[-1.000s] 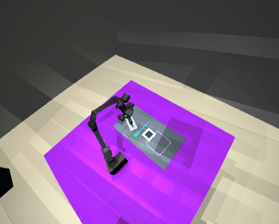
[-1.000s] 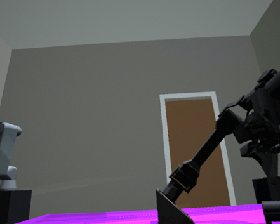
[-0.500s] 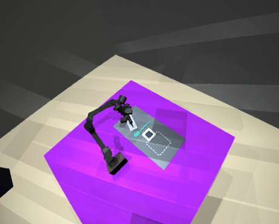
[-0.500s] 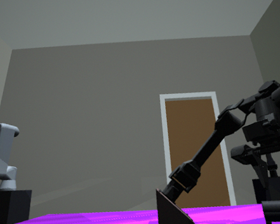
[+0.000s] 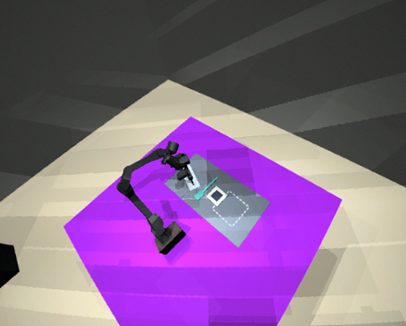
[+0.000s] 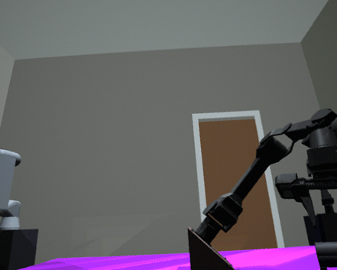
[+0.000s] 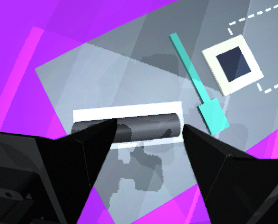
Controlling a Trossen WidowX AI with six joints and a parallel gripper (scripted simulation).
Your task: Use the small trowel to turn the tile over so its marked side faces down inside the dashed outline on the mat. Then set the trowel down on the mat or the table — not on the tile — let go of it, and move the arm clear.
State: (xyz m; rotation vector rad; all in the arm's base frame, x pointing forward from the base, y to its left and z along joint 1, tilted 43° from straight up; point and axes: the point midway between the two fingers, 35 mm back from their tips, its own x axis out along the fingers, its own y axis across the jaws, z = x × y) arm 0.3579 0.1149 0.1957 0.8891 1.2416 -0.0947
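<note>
Now: gripper tip 13 cm to the left of the teal trowel and 11 cm above it. From my gripper tip the other things lie so: grey mat: 3 cm ahead, 19 cm to the right, 13 cm below; white tile: 2 cm ahead, 22 cm to the right, 11 cm below.
</note>
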